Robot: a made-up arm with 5 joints.
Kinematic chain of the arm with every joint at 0, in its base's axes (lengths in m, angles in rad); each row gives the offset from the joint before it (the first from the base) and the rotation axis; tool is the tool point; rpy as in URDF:
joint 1: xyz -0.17 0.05 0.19 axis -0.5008 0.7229 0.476
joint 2: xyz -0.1 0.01 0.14 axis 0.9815 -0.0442 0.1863
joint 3: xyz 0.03 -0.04 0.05 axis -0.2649 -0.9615 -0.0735
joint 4: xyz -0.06 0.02 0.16 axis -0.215 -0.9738 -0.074
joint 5: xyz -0.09 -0.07 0 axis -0.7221 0.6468 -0.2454
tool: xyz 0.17 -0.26 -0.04 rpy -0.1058 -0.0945 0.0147
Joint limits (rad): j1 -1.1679..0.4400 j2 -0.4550..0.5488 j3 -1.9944..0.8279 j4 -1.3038..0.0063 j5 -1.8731..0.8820
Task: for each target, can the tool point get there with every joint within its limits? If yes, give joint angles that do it. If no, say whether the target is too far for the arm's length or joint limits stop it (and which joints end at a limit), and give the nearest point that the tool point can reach.
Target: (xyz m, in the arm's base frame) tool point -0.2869 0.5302 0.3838
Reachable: no: joint limits stop it (at a limit: joint 1, joint 2, joint 3, joint 4, joint 5) | nearest point -0.1487 0.1714 0.6641 | short by 0.476 m
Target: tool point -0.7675 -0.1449 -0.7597
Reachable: no: too far | nearest point -0.5325 -0.1028 -0.1271 | short by 0.676 m
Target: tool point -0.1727 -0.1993 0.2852
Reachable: yes | joints -0.1939 0.4469 0.0059 -0.3472 -0.9916
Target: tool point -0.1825 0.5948 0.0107
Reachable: no: joint limits stop it (at a limit: joint 1, joint 2, joint 3, joint 5) | nearest point -0.2076 0.1049 0.1205 | short by 0.503 m
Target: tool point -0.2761 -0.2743 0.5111
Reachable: yes | joints -0.1192 -0.3585 -0.5110 -0.4641 0.2715
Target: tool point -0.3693 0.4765 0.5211
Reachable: no: joint limits stop it (at a limit: joint 1, joint 2, joint 3, joint 4, joint 5) | nearest point -0.1487 0.1714 0.6641 | short by 0.403 m
